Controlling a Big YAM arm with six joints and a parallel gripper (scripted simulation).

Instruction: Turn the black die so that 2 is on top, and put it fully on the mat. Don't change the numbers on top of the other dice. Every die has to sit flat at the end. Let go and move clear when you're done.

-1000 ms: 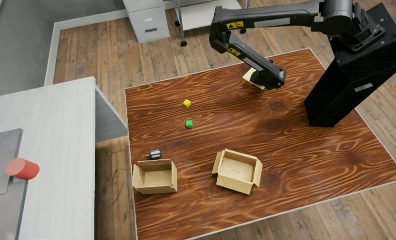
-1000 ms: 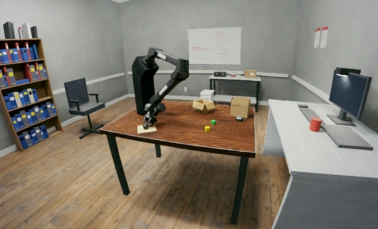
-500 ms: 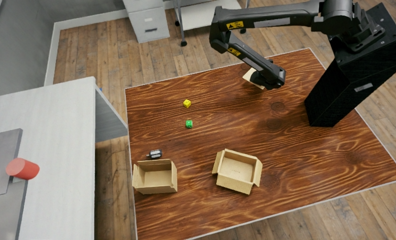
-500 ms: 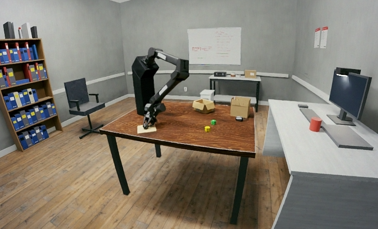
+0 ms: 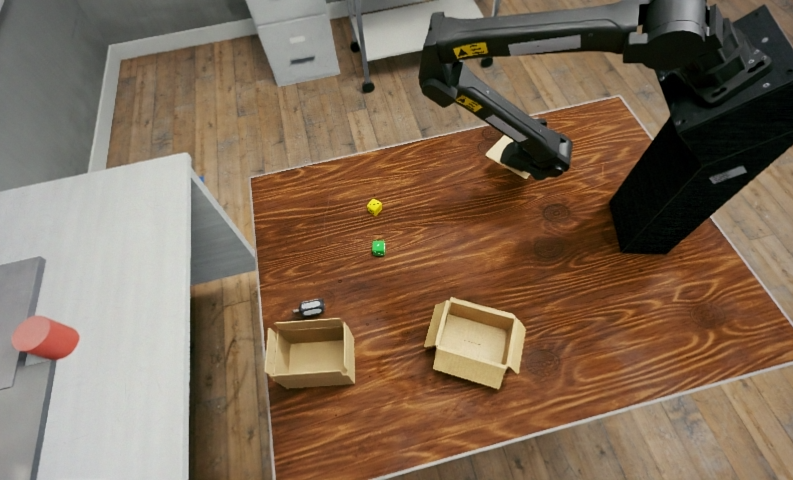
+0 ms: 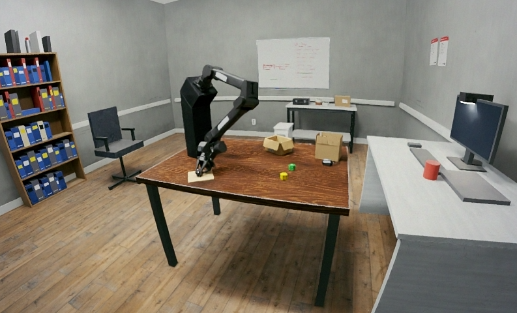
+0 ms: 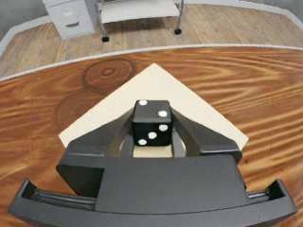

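The black die is right at my hand. From my hand the other things lie so: yellow die (46 cm ahead, 7 cm to the left, 1 cm below); mat (1 cm to the left, 2 cm below); green die (49 cm ahead, 20 cm to the left, 1 cm below).
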